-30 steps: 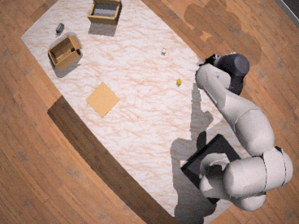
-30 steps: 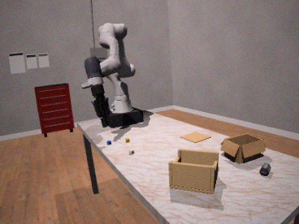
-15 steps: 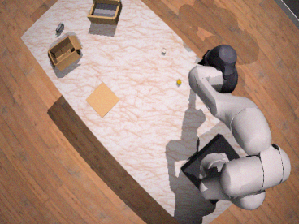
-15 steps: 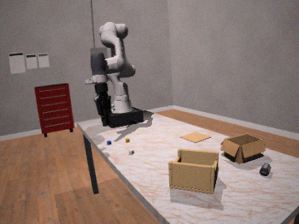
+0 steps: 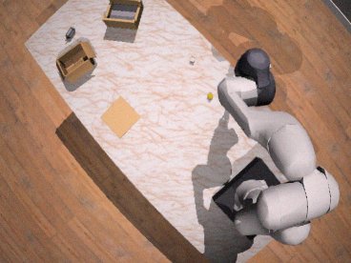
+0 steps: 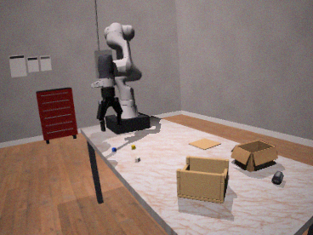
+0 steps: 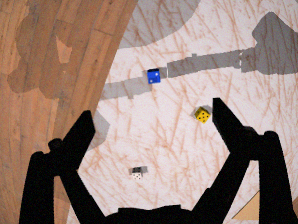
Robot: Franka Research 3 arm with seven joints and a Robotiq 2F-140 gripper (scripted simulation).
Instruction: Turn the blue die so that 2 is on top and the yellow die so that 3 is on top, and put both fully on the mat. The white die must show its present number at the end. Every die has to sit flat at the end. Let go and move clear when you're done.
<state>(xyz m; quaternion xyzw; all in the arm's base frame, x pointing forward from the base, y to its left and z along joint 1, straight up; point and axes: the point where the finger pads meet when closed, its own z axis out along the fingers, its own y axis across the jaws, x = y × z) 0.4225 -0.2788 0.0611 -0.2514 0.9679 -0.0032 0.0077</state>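
Now: hand 10 mm past the blue die and 150 mm above it. The rest, counted from my hand: yellow die: 20 mm ahead, 110 mm to the left, 150 mm below; then white die: 210 mm ahead, 50 mm to the left, 150 mm below; then tan mat: 230 mm ahead, 480 mm to the left, 160 mm below.
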